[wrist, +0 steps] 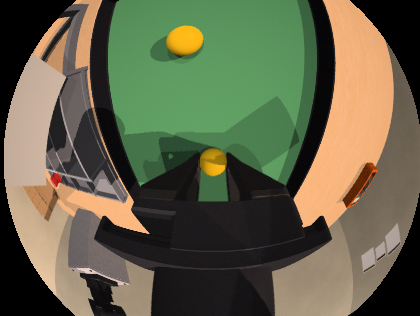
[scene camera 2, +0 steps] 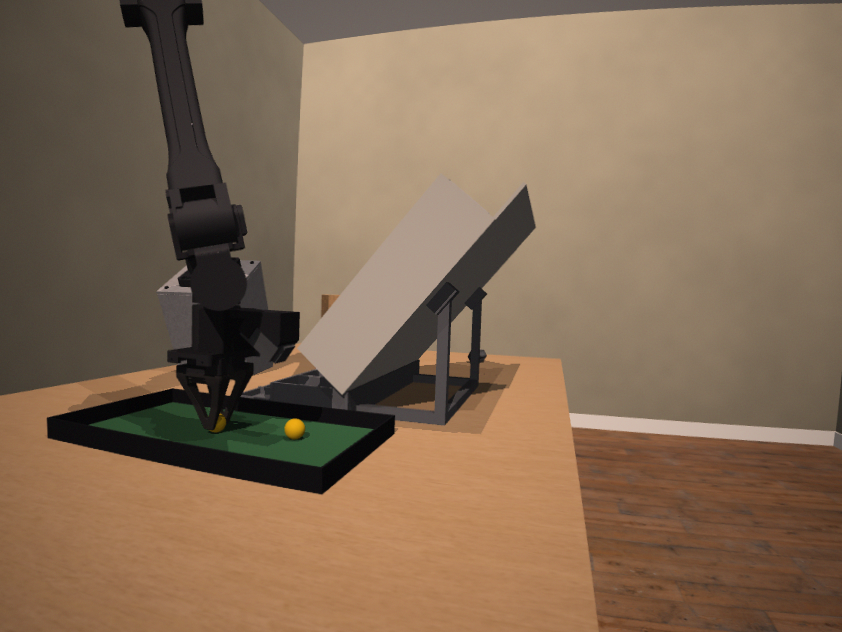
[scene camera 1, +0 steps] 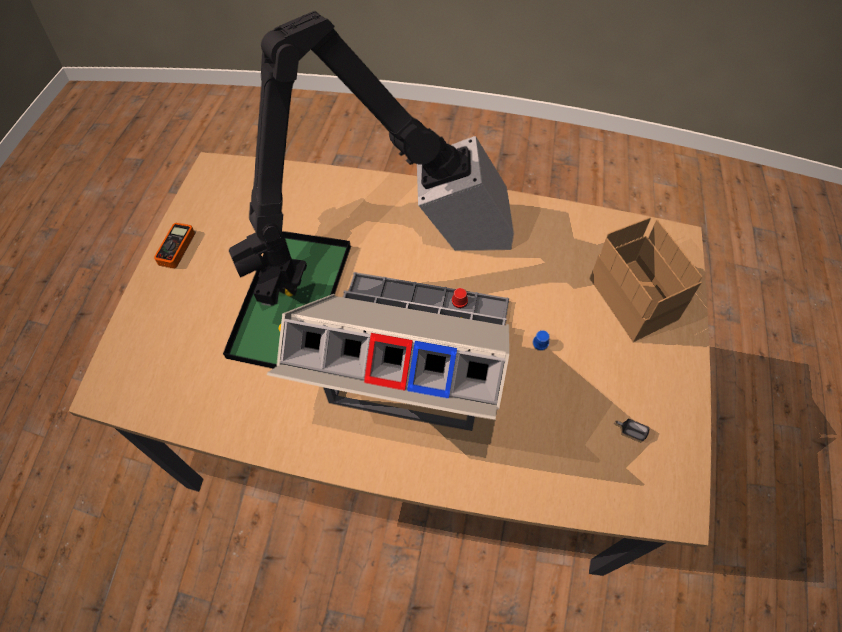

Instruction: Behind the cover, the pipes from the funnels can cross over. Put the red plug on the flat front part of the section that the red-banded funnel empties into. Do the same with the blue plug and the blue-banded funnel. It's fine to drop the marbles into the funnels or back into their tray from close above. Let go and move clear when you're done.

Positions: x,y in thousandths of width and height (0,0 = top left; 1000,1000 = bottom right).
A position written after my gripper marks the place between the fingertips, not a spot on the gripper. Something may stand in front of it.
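Visible to me: a green marble tray (scene camera 2: 375,732) (scene camera 1: 303,532) (wrist: 623,277); a cardboard box (scene camera 1: 743,468), present in the wrist view too (wrist: 99,622); a sloped cover (scene camera 1: 512,518); a yellow marble (wrist: 439,128). My gripper (scene camera 2: 257,675) (wrist: 508,502) is visible as well.
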